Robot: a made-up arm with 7 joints.
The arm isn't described. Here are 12 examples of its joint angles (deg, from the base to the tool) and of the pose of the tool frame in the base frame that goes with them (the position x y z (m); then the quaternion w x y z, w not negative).
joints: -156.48 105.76 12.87 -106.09 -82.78 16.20 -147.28
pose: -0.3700 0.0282 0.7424 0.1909 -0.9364 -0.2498 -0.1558
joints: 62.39 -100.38 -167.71 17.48 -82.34 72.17 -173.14
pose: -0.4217 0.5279 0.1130 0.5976 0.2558 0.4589 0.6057
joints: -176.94 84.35 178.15 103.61 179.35 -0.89 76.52
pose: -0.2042 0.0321 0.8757 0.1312 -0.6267 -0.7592 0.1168
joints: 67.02 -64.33 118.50 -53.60 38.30 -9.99 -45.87
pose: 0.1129 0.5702 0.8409 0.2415 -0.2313 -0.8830 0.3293
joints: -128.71 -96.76 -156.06 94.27 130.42 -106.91 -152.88
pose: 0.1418 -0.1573 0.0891 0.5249 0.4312 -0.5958 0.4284
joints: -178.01 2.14 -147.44 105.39 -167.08 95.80 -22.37
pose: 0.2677 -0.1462 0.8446 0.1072 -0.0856 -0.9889 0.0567
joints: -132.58 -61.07 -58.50 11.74 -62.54 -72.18 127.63
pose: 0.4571 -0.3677 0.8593 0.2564 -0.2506 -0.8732 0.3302
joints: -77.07 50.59 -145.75 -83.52 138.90 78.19 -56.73
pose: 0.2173 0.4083 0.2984 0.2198 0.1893 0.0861 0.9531
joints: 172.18 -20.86 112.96 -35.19 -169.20 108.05 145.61
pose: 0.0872 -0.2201 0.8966 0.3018 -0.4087 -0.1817 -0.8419
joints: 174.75 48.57 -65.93 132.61 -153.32 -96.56 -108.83
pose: -0.1205 -0.0702 0.3436 0.0246 -0.1442 -0.4906 0.8590
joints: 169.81 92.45 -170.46 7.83 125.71 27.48 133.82
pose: -0.7991 -0.2017 0.3646 0.4028 0.2908 0.5413 0.6784
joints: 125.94 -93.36 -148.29 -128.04 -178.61 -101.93 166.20
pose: 0.0599 0.3728 0.6494 0.3943 0.7464 0.3310 -0.4217
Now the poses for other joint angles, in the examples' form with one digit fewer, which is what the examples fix.
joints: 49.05 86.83 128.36 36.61 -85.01 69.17 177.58
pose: 0.212 -0.678 0.460 0.655 -0.468 -0.094 -0.586
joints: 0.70 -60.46 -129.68 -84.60 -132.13 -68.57 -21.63
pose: -0.281 -0.210 0.921 0.053 0.904 -0.401 0.140
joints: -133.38 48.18 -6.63 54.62 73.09 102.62 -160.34
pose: -0.266 0.493 0.520 0.151 -0.439 -0.391 0.795
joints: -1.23 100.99 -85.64 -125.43 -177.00 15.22 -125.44
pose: 0.071 -0.368 0.403 0.625 -0.447 0.636 0.069
